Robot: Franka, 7 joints.
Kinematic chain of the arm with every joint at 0, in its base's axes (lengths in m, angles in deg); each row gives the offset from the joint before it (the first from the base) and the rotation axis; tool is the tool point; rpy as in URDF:
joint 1: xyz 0 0 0.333 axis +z
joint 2: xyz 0 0 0 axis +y
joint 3: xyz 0 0 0.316 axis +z
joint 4: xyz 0.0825 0 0 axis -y
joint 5: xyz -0.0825 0 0.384 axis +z
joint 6: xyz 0 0 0 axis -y
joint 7: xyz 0.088 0 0 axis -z
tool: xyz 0 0 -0.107 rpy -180 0 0
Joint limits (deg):
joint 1: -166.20..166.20
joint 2: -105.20..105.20
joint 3: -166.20..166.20
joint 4: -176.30..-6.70
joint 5: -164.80..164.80
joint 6: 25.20..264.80
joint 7: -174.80..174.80
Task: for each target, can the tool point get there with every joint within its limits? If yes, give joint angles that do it. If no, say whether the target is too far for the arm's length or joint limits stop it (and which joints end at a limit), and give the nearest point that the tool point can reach.
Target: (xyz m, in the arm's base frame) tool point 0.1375 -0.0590 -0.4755
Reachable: no: joint limits stop it (at a limit: joint 2) | nearest point 0.1614 -0.0693 -0.3497 | short by 0.128 m
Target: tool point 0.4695 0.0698 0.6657
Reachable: yes | joints 84.61 62.58 -130.95 -101.79 -115.42 211.82 106.21
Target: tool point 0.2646 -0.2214 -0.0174
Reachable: yes | joints -81.01 60.95 23.77 -148.21 -14.85 209.75 -46.67
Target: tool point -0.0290 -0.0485 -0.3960
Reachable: no: joint limits stop it (at a limit: joint 2) | nearest point -0.0441 -0.0737 -0.3227 | short by 0.079 m
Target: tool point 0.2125 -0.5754 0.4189
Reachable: yes | joints -31.09 11.07 -38.07 -117.37 37.59 155.49 78.67
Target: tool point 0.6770 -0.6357 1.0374
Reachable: no: too far | nearest point 0.4983 -0.4679 0.8514 | short by 0.308 m
